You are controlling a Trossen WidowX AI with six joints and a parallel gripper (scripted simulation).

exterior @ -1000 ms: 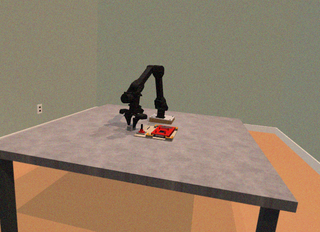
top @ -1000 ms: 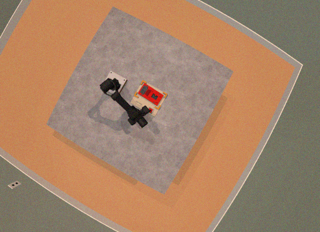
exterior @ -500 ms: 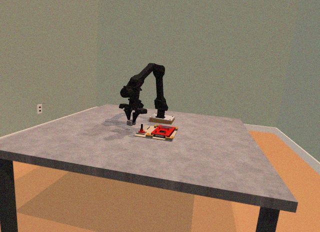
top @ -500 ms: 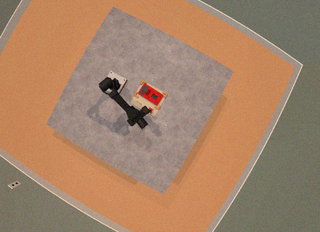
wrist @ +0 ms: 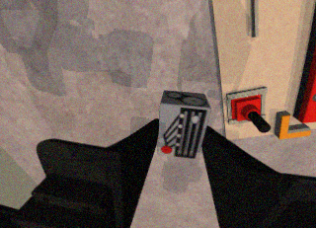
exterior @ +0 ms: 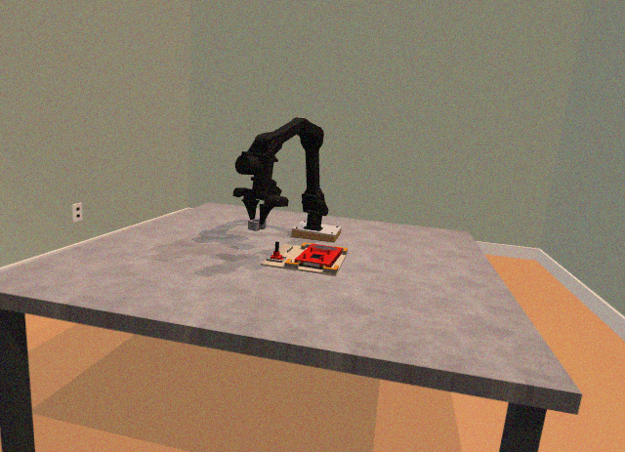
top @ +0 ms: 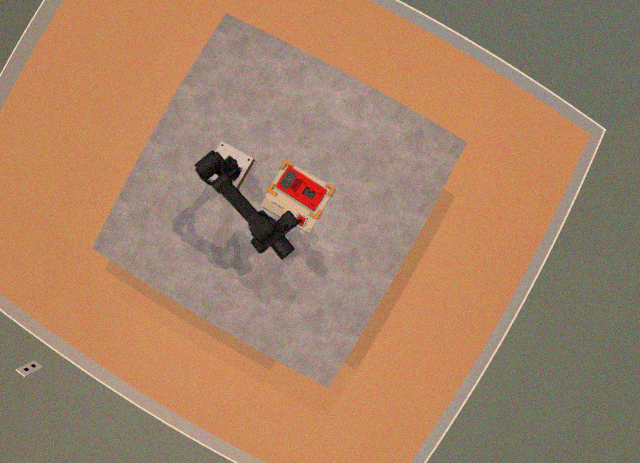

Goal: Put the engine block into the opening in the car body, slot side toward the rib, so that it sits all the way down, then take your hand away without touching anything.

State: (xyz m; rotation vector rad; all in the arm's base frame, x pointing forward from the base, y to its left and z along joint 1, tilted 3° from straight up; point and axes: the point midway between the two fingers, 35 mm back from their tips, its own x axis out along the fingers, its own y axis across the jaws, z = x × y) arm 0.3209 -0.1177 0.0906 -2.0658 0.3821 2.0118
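My gripper tip is now 90 mm to the right of the black upright peg, 70 mm above it and 50 mm short of it. Round my gripper tip: grey engine block 10 mm below.
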